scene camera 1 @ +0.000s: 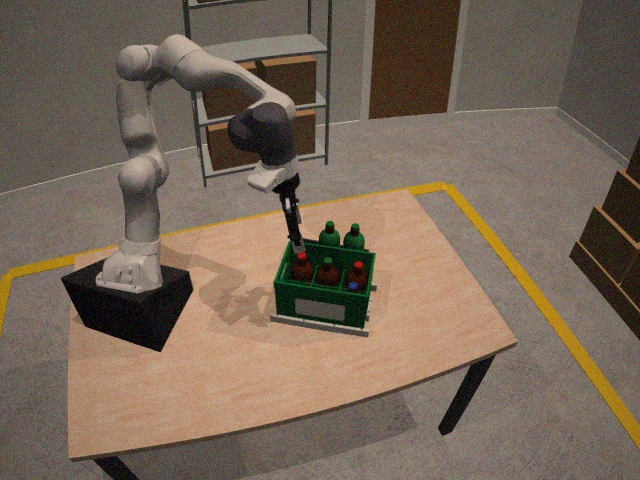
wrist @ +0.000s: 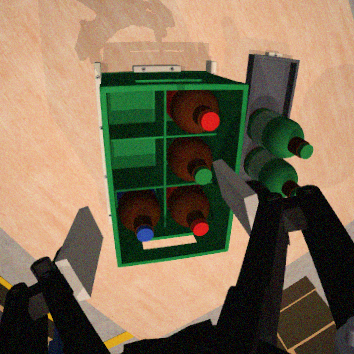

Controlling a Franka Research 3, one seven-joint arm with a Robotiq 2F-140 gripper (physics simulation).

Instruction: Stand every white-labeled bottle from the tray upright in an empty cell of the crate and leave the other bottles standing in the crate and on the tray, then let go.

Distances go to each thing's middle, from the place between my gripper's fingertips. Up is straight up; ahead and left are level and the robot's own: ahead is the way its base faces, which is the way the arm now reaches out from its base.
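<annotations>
The green-capped bottle (wrist: 189, 158) has my hand 24 cm above it, and my hand is also 9 cm short of it and 7 cm to the right of it. The pale grey strip (scene camera 1: 282, 319) is 31 cm below my hand, 5 cm ahead of it and 7 cm to the right of it. As for the blue-capped bottle (wrist: 139, 210), I find it 15 cm ahead of my hand, 4 cm to the right and 24 cm below.
</annotations>
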